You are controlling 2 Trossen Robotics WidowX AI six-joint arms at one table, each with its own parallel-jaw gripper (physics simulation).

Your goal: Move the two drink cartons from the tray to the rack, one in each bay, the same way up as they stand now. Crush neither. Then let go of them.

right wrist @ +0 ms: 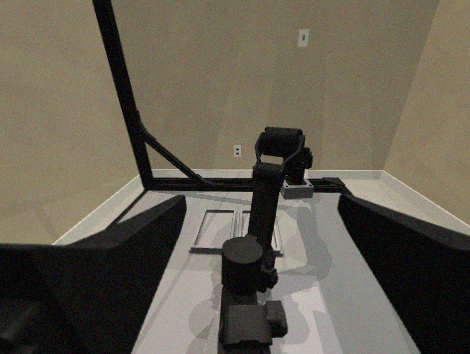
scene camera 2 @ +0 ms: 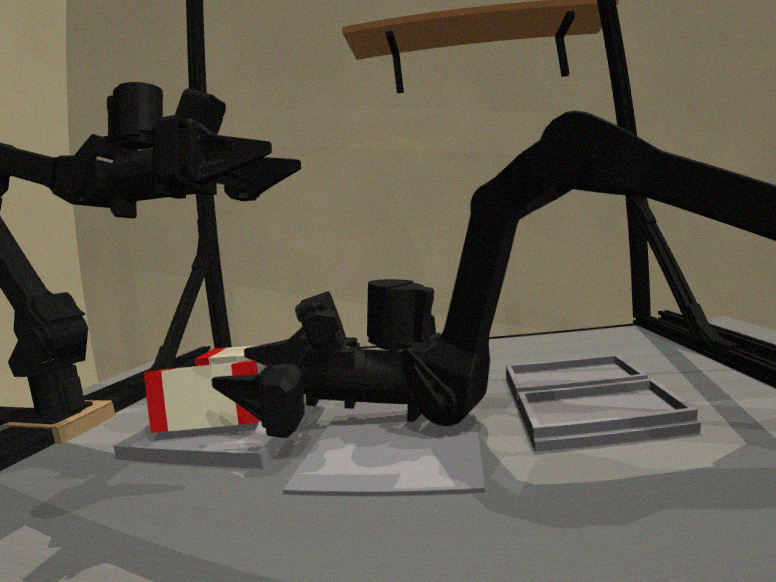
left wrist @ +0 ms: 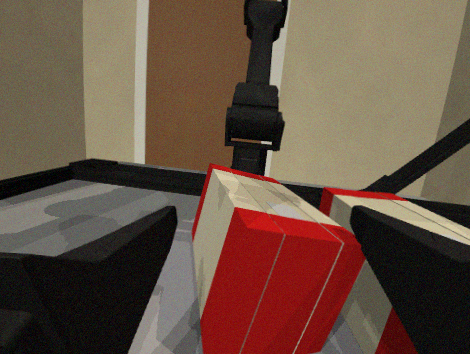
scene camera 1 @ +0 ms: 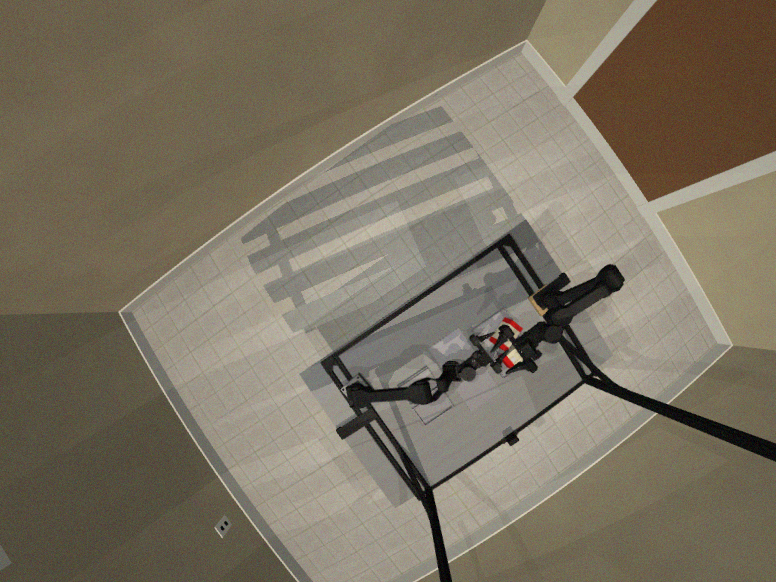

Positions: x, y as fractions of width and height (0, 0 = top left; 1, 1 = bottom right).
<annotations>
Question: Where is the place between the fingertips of my right gripper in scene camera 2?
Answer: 0.37, 0.27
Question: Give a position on a grey mat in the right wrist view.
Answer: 0.40, 0.86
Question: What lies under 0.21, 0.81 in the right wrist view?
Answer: My right gripper.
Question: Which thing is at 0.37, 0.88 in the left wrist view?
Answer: A grey tray.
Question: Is my right gripper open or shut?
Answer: Open.
</annotations>
